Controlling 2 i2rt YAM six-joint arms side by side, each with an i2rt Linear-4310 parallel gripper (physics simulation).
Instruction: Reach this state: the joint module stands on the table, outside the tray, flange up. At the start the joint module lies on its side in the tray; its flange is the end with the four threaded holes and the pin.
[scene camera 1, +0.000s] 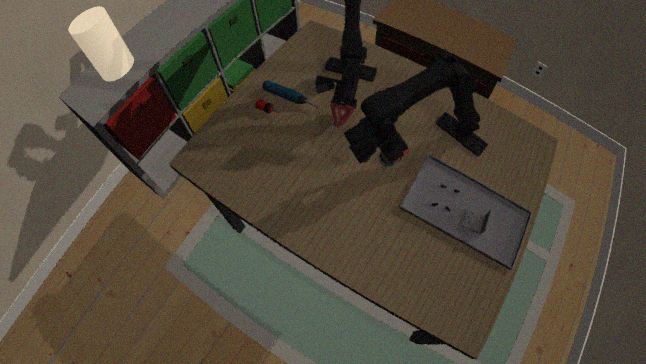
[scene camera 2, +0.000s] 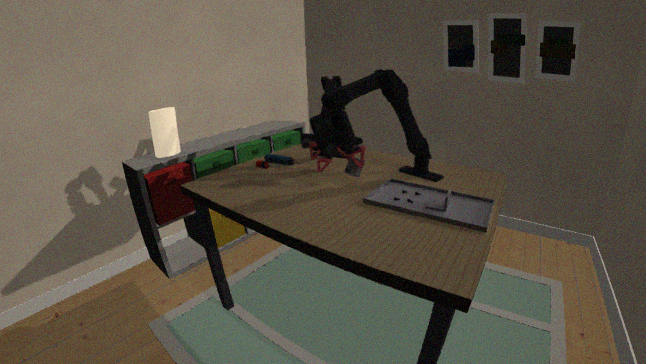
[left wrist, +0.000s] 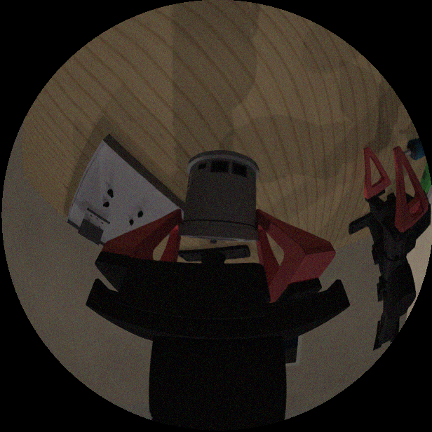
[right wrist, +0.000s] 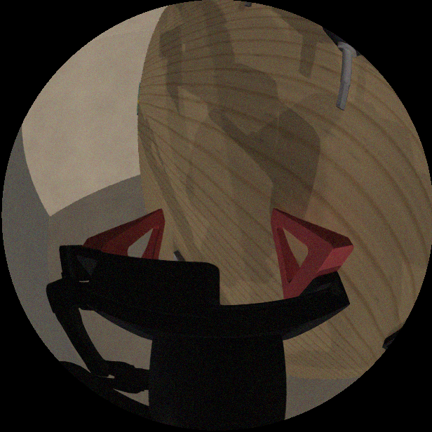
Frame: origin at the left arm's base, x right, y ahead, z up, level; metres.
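Seen in the pictures: left gripper, between the fingertips: (scene camera 1: 394, 152) (scene camera 2: 356, 164); right gripper, between the fingertips: (scene camera 1: 339, 125) (scene camera 2: 316, 166); left arm's base, origin of its link: (scene camera 1: 461, 134) (scene camera 2: 420, 174); right arm's base, origin of its link: (scene camera 2: 333, 155).
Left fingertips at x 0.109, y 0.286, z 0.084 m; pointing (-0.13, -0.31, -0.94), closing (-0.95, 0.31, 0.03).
Observation:
Offsets run from my left fingertips to a thing's middle. "spot": to the spot under its first point.
The grey, round joint module {dx +0.004, dy +0.007, dz -0.006 m} (scene camera 1: 387, 160) (scene camera 2: 353, 168) (left wrist: 220, 195) is between the fingers of my left gripper (scene camera 2: 352, 159) (left wrist: 217, 215), outside the tray {spot: dx -0.437, dy -0.003, dz -0.080 m} (scene camera 1: 492, 250) (scene camera 2: 470, 215) (left wrist: 89, 175). In the left wrist view its slotted end points away from the palm. The end with a small pin faces the palm, so the flange end is up; its holes are hidden. In scene camera 2 the module looks slightly tilted, low over the table; whether it touches is unclear. My right gripper (scene camera 1: 341, 119) (scene camera 2: 318, 159) (left wrist: 378, 146) (right wrist: 217, 214) is open and empty.
The tray holds an angled bracket {dx -0.330, dy -0.037, dz -0.052 m} (scene camera 1: 475, 222) (scene camera 2: 439, 202) and several small dark screws. A blue screwdriver {dx +0.444, dy +0.034, dz -0.064 m} (scene camera 1: 284, 92) (scene camera 2: 279, 159) and a small red-and-black tool {dx +0.459, dy +0.127, dz -0.067 m} (scene camera 1: 264, 106) (scene camera 2: 262, 164) lie near the right gripper. A shelf unit with coloured boxes stands beyond the table's left edge.

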